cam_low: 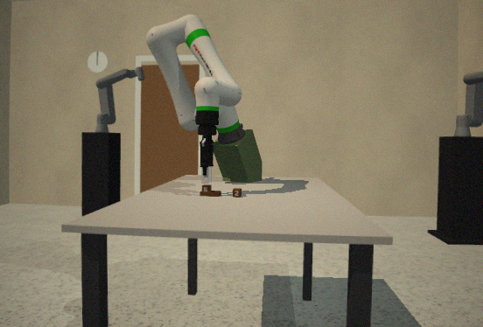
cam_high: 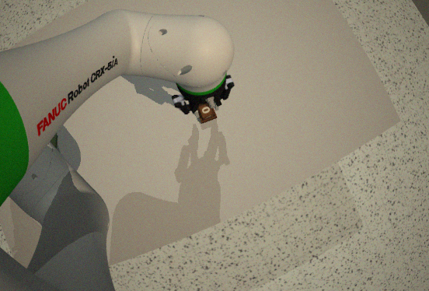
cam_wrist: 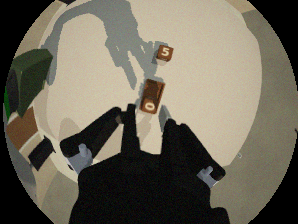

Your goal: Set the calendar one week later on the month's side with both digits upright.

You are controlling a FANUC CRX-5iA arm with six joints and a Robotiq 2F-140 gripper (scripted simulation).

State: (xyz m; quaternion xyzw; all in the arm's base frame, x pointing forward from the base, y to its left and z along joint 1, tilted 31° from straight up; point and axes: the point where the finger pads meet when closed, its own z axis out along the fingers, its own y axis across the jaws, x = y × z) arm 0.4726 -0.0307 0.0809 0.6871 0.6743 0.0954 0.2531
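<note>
Now: the brown tray 2 cm to the left of my hand and 7 cm below it.
</note>
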